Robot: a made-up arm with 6 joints.
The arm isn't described. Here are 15 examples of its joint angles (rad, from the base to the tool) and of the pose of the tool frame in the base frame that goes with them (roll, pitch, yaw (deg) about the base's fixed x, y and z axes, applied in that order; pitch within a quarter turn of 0, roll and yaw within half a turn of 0; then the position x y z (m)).
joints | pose
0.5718 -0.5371 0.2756 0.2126 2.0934 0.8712 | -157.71 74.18 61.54 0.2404 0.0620 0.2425
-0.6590 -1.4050 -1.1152 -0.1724 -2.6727 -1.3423 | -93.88 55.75 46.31 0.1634 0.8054 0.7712
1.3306 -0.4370 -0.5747 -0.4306 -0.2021 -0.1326 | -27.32 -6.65 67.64 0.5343 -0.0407 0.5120
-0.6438 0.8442 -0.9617 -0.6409 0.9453 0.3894 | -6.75 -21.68 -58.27 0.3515 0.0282 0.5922
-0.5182 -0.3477 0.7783 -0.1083 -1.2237 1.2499 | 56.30 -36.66 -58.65 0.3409 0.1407 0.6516
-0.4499 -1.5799 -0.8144 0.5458 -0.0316 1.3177 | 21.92 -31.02 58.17 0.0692 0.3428 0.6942
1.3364 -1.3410 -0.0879 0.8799 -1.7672 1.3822 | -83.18 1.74 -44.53 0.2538 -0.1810 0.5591
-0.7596 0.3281 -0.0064 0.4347 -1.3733 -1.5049 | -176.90 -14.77 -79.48 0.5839 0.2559 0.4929
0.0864 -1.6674 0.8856 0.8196 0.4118 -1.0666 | 41.70 39.79 172.98 0.2426 0.5053 0.2237
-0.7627 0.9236 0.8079 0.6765 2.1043 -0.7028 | 88.41 48.68 143.12 0.1555 0.2208 0.1973
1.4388 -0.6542 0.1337 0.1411 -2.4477 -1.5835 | 112.32 -57.82 11.96 0.6390 -0.1379 0.4316
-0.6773 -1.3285 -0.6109 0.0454 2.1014 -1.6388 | 3.78 41.90 152.34 0.0767 0.8655 0.6653
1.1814 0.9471 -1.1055 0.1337 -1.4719 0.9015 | 90.57 -13.92 -89.50 0.2821 -0.2609 0.5250
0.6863 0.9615 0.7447 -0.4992 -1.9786 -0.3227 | -63.50 -60.19 97.58 0.2957 -0.2364 0.9592
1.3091 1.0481 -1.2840 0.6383 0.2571 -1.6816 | 19.55 -32.47 92.23 0.6401 0.0519 0.6069
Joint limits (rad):
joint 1: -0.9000..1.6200
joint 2: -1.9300..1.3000
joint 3: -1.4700..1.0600
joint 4: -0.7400..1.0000
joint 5: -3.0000..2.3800
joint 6: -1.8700..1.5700
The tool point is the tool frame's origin. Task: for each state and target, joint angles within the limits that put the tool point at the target. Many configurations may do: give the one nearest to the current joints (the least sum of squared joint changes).
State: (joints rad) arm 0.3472 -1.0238 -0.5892 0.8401 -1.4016 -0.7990
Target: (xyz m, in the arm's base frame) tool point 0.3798 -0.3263 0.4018
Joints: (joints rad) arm 1.1307 -0.5360 0.1334 0.8922 -1.4023 -0.4317
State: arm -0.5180 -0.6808 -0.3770 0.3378 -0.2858 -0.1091
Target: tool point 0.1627 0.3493 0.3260
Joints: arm 0.0560 -0.9425 -0.6280 0.9839 -0.4525 0.1476
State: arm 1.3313 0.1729 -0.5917 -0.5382 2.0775 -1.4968
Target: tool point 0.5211 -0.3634 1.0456
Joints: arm 1.5515 0.7287 -0.5013 -0.4573 2.1782 -1.8025
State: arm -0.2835 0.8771 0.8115 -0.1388 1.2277 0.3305
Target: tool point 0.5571 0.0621 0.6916
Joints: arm -0.2173 0.6016 0.6638 -0.7400 1.1018 -0.3241
